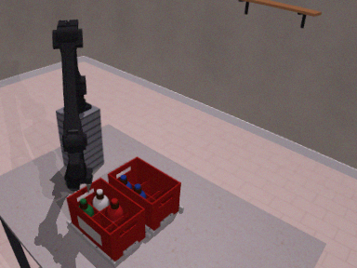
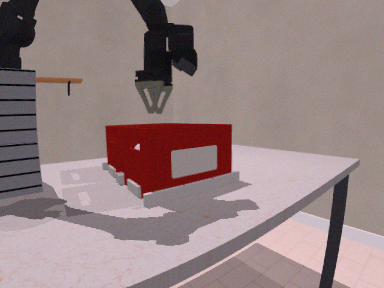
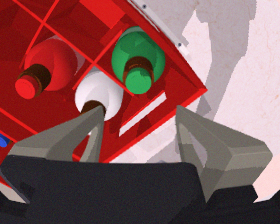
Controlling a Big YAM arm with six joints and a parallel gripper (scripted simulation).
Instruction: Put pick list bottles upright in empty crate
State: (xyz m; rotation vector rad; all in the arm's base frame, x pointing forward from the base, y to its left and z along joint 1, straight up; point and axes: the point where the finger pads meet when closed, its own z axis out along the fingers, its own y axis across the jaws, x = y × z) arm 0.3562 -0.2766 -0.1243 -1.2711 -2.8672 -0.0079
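Right now the green-label bottle is 130 mm below my hand. Also, from my hand: blue bottle 220 mm to the left, 130 mm below, 20 mm ahead; then white-label bottle 130 mm below, 80 mm to the left, 10 mm ahead; then red-label bottle 130 mm below, 100 mm ahead, 90 mm to the left.
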